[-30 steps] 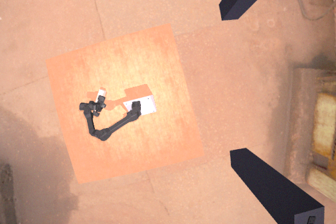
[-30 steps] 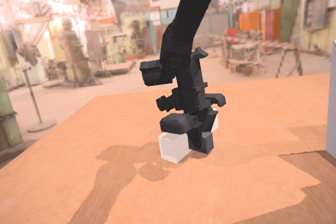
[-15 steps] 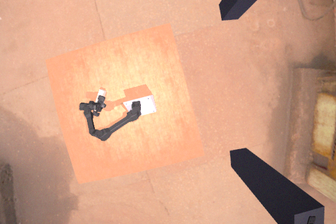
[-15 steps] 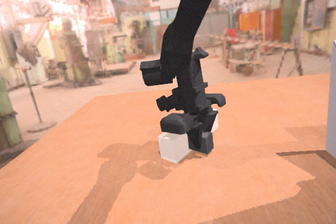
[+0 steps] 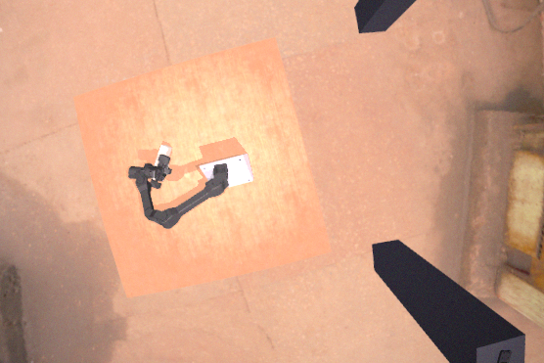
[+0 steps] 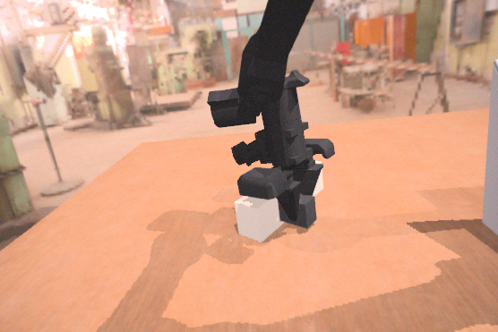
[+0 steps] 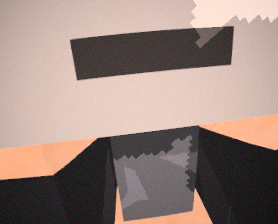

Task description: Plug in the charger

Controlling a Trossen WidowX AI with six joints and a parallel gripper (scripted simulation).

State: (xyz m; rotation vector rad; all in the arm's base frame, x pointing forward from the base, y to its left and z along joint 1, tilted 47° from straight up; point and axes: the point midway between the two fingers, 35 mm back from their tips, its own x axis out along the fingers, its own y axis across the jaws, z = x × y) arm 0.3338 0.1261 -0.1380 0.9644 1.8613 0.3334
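My gripper tip is 2 cm short of the black charger, 1 cm to the left of it and 1 cm below it.
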